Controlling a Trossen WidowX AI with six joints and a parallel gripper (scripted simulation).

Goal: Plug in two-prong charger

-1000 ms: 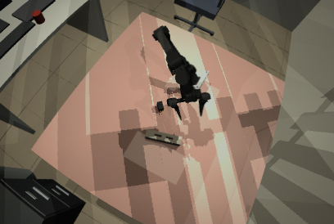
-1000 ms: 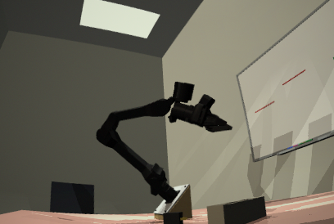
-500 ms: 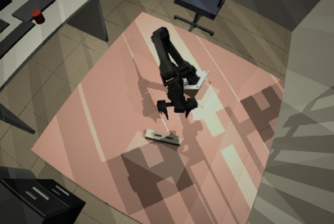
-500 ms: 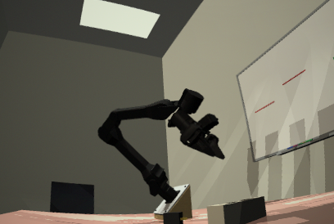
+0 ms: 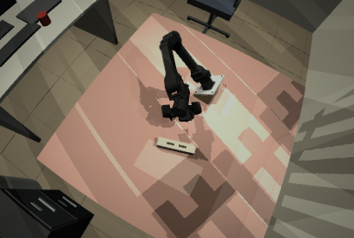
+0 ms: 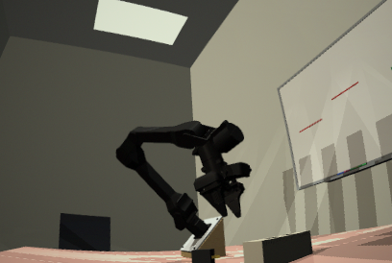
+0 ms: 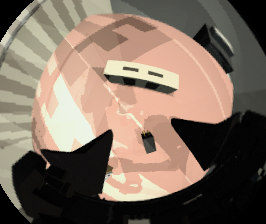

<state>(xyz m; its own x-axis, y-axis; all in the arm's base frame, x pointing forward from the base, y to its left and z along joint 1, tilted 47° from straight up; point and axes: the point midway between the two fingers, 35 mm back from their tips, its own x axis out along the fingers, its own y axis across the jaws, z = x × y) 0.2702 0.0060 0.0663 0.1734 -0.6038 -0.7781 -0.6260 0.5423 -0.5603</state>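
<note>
The two-prong charger is 100 mm below my gripper tip, 50 mm to the right of it and 30 mm behind it.
</note>
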